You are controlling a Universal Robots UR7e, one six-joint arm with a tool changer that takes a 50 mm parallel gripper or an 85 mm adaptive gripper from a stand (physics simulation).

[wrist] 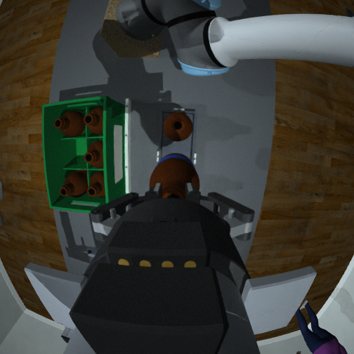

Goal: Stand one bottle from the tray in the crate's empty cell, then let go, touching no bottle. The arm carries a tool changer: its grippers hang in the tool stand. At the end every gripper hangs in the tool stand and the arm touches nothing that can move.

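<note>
My gripper is shut on a brown bottle with a blue band, gripped near its neck; the bottle hangs upright above the near end of the tray. A second brown bottle stands in the far end of the tray. The green crate is at the left, with several brown bottles in its cells; its left middle cell is empty. Part of the held bottle is hidden by the gripper body. The gap between the held bottle's base and the tray is hard to judge.
A white strip runs along the crate's right side. A speckled tan block is at the top left of centre, beside the arm's own links. Pale grey panels flank the gripper below. A person's figure shows at the bottom right.
</note>
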